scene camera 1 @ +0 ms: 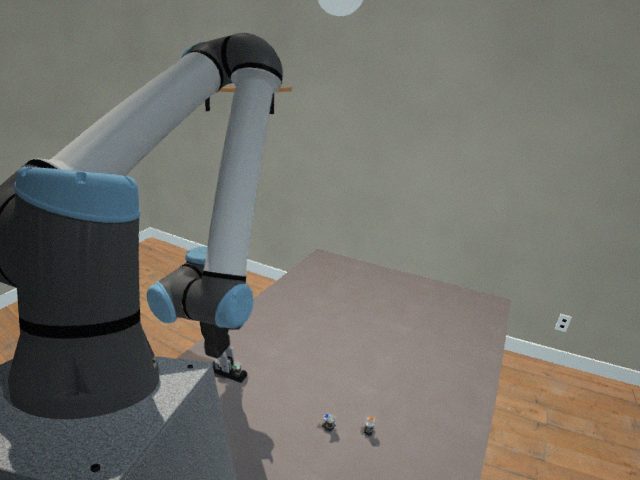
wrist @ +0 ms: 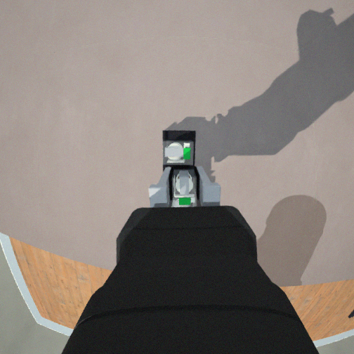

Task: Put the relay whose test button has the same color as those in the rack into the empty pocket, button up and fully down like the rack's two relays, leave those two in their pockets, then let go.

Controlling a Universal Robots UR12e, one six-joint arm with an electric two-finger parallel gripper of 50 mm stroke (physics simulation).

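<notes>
Green-button relay [wrist: 183,181] in sight. My gripper [scene camera 1: 228,368] too, also in the wrist view [wrist: 183,176].
</notes>
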